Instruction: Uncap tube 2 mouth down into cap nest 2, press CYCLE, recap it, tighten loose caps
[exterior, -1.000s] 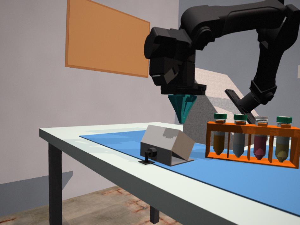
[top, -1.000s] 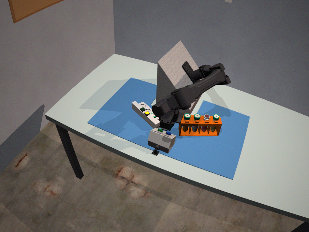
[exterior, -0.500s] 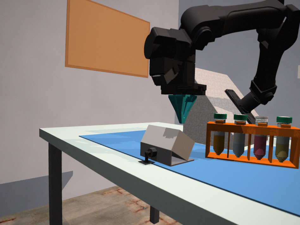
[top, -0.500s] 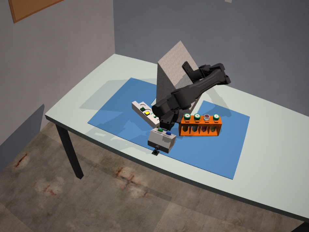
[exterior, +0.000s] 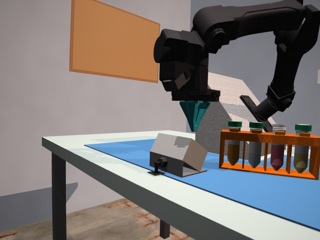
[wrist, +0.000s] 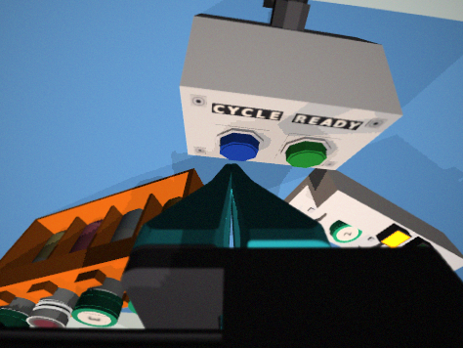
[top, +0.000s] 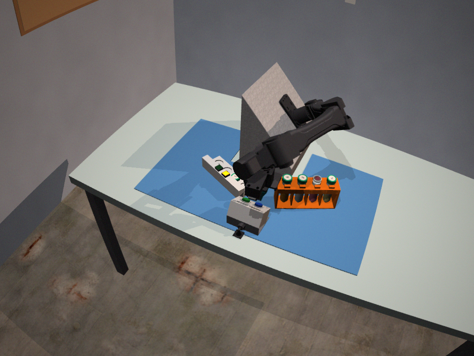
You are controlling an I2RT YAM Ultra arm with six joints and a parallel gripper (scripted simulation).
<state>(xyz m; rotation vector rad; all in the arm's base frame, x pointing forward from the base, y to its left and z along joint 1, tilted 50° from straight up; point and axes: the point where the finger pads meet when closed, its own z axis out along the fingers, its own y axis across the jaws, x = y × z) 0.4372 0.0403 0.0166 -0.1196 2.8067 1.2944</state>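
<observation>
Right now my hand is 20 mm short of the key desk, 30 mm to the left of it and 50 mm above it. The rest, counted from my hand: cap 3: 130 mm behind, 90 mm to the left, 10 mm above; then cap 4: 110 mm behind, 50 mm to the left, 10 mm above; then cap 2: 130 mm behind, 150 mm to the right, 90 mm below.
</observation>
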